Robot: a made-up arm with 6 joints. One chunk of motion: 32 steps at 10 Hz.
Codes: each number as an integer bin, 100 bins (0 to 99) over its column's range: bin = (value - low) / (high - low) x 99, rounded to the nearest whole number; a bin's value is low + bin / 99 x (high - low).
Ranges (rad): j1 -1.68..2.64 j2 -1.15..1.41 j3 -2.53..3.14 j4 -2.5..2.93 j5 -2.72..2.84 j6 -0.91..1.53
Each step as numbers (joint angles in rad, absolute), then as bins.
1 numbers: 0.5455 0.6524 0.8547 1.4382 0.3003 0.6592
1 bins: 51 70 59 72 54 64
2 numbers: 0.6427 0.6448 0.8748 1.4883 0.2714 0.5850
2 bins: 53 69 59 73 53 61
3 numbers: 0.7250 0.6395 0.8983 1.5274 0.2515 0.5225
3 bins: 55 69 60 73 53 58
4 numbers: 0.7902 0.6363 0.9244 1.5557 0.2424 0.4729
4 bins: 57 69 60 74 53 56
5 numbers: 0.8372 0.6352 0.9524 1.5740 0.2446 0.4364
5 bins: 58 69 61 74 53 55
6 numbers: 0.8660 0.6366 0.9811 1.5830 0.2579 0.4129
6 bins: 58 69 61 74 53 54
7 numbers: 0.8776 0.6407 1.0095 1.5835 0.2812 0.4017
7 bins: 59 69 62 74 53 53
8 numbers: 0.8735 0.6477 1.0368 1.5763 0.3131 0.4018
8 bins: 59 70 62 74 54 53
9 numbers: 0.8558 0.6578 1.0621 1.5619 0.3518 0.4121
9 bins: 58 70 63 74 55 54
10 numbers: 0.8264 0.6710 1.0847 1.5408 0.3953 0.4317
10 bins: 57 70 63 74 55 54
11 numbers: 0.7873 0.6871 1.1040 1.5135 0.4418 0.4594
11 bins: 57 71 63 73 56 56
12 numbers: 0.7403 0.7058 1.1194 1.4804 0.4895 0.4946
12 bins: 55 72 64 73 57 57
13 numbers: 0.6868 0.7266 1.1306 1.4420 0.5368 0.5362
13 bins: 54 73 64 72 58 59
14 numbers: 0.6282 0.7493 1.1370 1.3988 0.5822 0.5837
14 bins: 53 73 64 71 59 61
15 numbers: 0.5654 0.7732 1.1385 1.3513 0.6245 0.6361
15 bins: 51 74 64 70 60 63
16 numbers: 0.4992 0.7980 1.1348 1.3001 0.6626 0.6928
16 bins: 50 75 64 69 60 65
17 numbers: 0.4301 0.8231 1.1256 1.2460 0.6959 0.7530
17 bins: 48 76 64 68 61 67
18 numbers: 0.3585 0.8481 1.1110 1.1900 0.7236 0.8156
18 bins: 47 77 64 67 61 70
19 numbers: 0.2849 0.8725 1.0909 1.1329 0.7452 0.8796
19 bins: 45 78 63 66 62 73
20 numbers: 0.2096 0.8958 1.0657 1.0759 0.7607 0.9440
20 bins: 43 79 63 65 62 75
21 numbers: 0.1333 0.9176 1.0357 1.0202 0.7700 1.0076
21 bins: 42 80 62 64 62 78
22 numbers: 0.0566 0.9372 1.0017 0.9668 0.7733 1.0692
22 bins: 40 81 62 63 62 80
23 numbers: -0.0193 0.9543 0.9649 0.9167 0.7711 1.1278
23 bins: 38 81 61 62 62 83
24 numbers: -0.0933 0.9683 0.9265 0.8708 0.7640 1.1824
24 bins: 36 82 60 61 62 85
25 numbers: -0.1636 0.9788 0.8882 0.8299 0.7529 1.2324
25 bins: 35 82 60 61 62 87
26 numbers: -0.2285 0.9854 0.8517 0.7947 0.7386 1.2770
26 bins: 33 83 59 60 62 89
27 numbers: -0.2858 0.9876 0.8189 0.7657 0.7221 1.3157
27 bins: 32 83 58 60 61 90
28 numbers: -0.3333 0.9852 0.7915 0.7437 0.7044 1.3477
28 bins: 31 83 58 59 61 92
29 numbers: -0.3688 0.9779 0.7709 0.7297 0.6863 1.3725
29 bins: 30 82 58 59 61 93
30 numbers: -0.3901 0.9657 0.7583 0.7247 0.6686 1.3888
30 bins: 30 82 57 59 60 93
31 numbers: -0.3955 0.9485 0.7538 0.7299 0.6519 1.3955
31 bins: 29 81 57 59 60 94
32 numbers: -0.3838 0.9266 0.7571 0.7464 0.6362 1.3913
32 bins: 30 80 57 59 60 93
